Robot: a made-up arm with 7 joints.
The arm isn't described. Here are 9 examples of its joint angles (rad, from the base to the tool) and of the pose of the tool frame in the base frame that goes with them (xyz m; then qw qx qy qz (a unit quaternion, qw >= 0)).
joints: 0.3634 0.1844 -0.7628 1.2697 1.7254 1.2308 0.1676
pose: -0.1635 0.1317 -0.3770 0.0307 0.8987 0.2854 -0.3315
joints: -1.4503 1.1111 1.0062 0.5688 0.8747 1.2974 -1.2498
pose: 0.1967 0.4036 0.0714 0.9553 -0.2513 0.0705 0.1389
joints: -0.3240 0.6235 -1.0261 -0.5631 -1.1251 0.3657 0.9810
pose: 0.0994 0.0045 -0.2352 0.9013 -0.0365 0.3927 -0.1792
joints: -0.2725 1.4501 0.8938 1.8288 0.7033 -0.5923 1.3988
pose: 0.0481 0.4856 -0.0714 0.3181 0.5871 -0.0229 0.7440
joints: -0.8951 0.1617 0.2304 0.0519 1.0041 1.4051 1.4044
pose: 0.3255 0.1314 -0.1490 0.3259 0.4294 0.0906 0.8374
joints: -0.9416 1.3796 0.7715 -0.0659 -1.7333 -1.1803 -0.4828
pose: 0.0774 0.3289 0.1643 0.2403 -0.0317 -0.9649 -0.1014
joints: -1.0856 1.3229 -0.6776 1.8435 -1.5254 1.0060 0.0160
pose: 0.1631 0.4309 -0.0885 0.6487 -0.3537 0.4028 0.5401
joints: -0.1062 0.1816 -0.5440 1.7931 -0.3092 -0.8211 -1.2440
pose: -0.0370 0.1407 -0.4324 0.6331 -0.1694 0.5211 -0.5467
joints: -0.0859 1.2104 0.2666 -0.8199 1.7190 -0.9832 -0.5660
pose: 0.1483 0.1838 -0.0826 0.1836 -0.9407 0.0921 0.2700
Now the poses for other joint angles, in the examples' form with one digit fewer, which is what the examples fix.
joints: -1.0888 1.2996 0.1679 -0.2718 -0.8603 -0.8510 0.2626
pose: 0.169 0.204 0.157 0.544 0.025 -0.830 -0.121
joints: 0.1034 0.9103 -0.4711 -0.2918 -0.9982 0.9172 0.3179
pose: 0.057 0.176 -0.282 0.744 0.095 0.648 -0.132
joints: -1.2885 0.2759 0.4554 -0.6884 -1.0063 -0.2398 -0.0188
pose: 0.216 0.111 0.084 0.478 -0.316 -0.781 -0.249
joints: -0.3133 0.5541 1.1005 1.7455 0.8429 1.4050 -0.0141
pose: -0.030 0.242 -0.350 0.103 -0.091 0.970 0.199
